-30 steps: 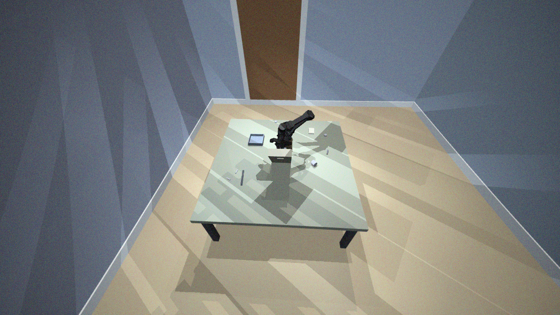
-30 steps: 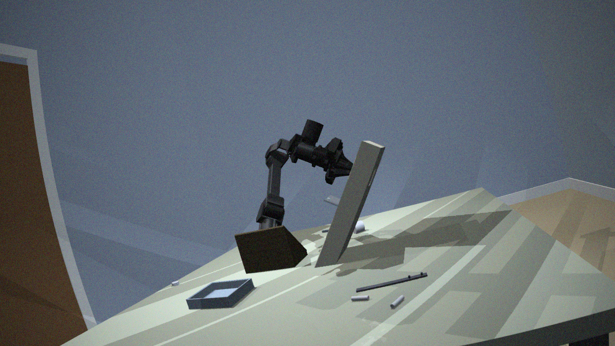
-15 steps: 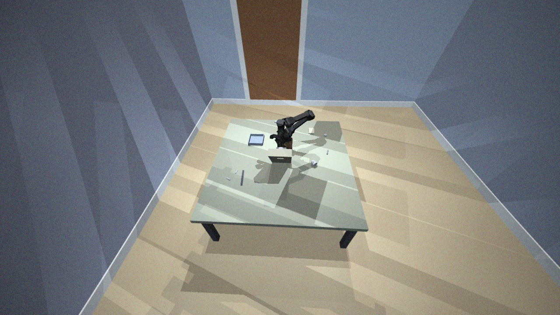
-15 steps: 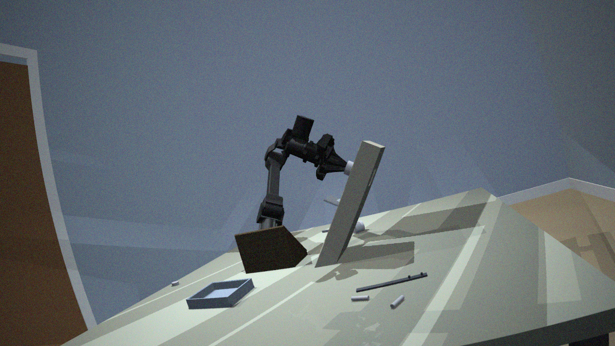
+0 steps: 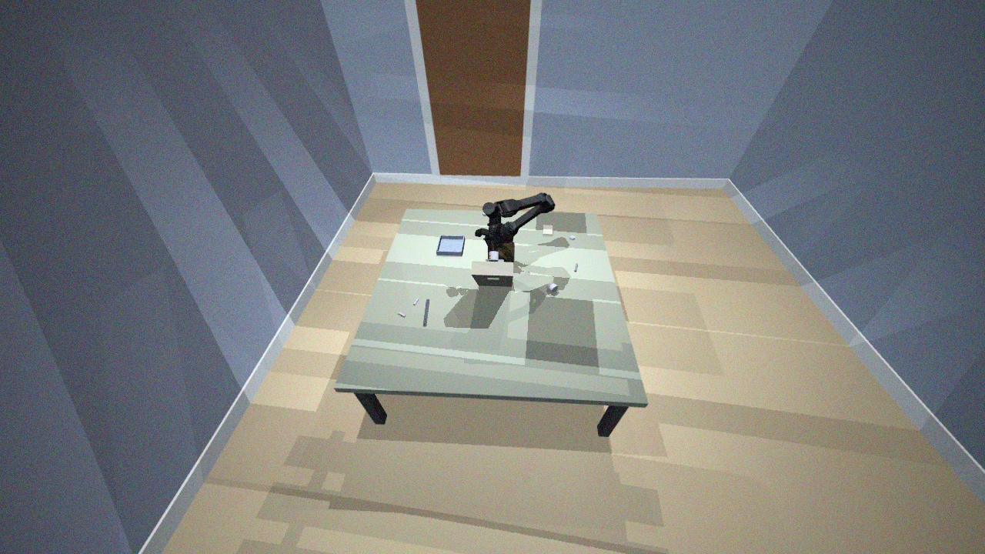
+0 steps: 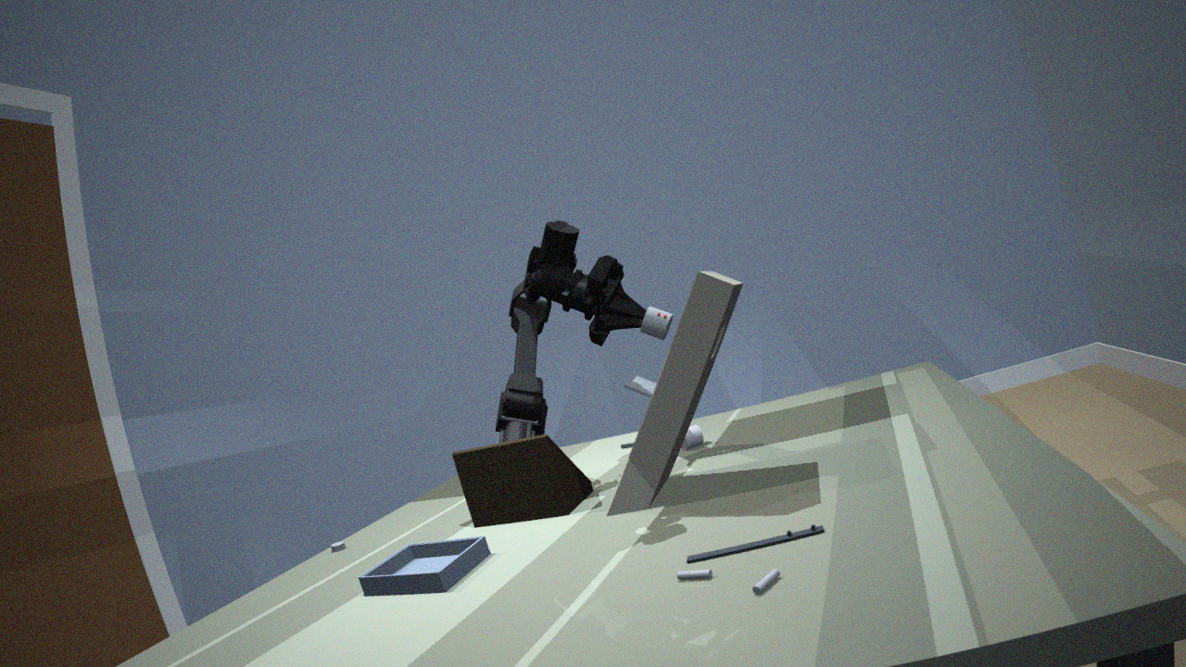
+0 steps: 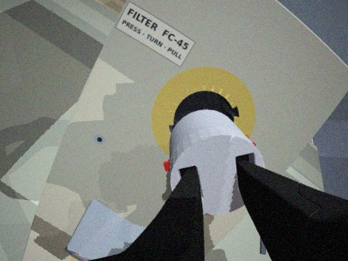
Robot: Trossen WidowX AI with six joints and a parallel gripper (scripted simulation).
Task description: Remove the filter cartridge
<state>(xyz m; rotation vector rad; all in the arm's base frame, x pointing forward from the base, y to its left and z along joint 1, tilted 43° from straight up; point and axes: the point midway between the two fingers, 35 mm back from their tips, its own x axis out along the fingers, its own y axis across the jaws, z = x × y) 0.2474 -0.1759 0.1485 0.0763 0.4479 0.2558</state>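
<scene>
Now: the white round filter cartridge 1 cm ahead of my gripper tip and 1 cm below it. The rest, counted from my gripper tip: shallow grey tray 39 cm behind, 24 cm to the right, 28 cm below; then pale service panel 2 cm ahead, 11 cm below.
</scene>
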